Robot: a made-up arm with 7 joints.
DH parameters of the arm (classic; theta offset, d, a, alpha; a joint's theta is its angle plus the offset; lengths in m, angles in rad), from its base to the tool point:
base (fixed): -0.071 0 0 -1.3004
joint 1: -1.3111 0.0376 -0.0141 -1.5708
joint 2: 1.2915 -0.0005 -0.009 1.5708
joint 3: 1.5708 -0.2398 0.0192 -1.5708
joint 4: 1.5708 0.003 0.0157 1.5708
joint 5: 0 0.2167 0.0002 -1.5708
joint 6: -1.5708 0 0.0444 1.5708
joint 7: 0 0 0 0
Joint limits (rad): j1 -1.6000..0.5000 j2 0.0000..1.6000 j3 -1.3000..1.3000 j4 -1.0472..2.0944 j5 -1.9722..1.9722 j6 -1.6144..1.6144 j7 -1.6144..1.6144
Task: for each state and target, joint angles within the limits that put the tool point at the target. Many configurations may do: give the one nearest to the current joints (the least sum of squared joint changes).
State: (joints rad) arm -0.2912 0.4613 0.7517 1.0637 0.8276 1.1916 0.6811
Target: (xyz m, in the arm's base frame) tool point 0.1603 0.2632 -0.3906
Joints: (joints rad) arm -0.4376 0.3184 0.7003 0.9977 0.8289 1.2459 0.6811
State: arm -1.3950 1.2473 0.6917 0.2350 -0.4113 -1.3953 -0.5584
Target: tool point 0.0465 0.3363 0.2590
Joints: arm -1.4841 1.4311 0.7613 0.4023 -0.4377 -1.3112 -0.5584
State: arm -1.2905 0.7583 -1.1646 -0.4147 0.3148 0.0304 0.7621
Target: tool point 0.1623 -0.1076 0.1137
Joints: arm -1.6000 0.6425 -0.7171 -0.7346 0.3162 0.0090 0.7621
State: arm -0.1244 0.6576 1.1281 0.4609 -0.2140 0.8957 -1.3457
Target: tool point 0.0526 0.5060 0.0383
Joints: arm 0.0882 1.2803 1.3000 0.6587 -0.0973 0.8044 -1.3457
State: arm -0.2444 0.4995 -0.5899 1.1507 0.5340 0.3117 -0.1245
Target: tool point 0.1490 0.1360 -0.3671
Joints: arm -0.0058 0.7022 -0.5692 0.1587 0.5548 0.2056 -0.1245
